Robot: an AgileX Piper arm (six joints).
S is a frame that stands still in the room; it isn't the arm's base.
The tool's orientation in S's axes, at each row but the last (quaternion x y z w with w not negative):
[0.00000 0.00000 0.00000 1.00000]
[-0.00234 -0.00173 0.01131 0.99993]
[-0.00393 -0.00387 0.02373 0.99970]
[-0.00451 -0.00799 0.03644 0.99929]
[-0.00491 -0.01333 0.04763 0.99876]
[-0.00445 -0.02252 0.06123 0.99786]
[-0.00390 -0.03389 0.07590 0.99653]
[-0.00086 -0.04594 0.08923 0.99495]
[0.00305 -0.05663 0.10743 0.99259]
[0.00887 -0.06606 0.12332 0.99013]
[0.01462 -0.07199 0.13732 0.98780]
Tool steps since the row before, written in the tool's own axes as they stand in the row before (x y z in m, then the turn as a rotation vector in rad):
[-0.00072 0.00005 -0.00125 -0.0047 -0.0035 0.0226]
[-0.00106 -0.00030 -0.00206 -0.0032 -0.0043 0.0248]
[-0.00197 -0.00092 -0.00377 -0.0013 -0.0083 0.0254]
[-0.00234 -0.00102 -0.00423 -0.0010 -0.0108 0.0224]
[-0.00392 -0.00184 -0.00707 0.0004 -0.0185 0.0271]
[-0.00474 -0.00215 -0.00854 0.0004 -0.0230 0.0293]
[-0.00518 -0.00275 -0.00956 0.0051 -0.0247 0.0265]
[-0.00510 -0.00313 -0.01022 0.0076 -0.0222 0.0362]
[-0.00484 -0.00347 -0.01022 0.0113 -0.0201 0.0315]
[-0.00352 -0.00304 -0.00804 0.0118 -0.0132 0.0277]
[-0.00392 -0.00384 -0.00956 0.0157 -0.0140 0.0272]
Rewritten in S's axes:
[-0.00072 0.00005 -0.00125 -0.0047 -0.0035 0.0226]
[-0.00105 -0.00033 -0.00206 -0.0032 -0.0043 0.0248]
[-0.00189 -0.00104 -0.00378 -0.0011 -0.0082 0.0255]
[-0.00219 -0.00122 -0.00426 -0.0006 -0.0107 0.0225]
[-0.00353 -0.00227 -0.00715 0.0014 -0.0181 0.0273]
[-0.00405 -0.00277 -0.00872 0.0019 -0.0226 0.0296]
[-0.00404 -0.00353 -0.00985 0.0070 -0.0236 0.0271]
[-0.00351 -0.00392 -0.01061 0.0081 -0.0207 0.0370]
[-0.00281 -0.00423 -0.01068 0.0117 -0.0178 0.0327]
[-0.00160 -0.00353 -0.00844 0.0110 -0.0109 0.0290]
[-0.00136 -0.00428 -0.01007 0.0150 -0.0106 0.0291]

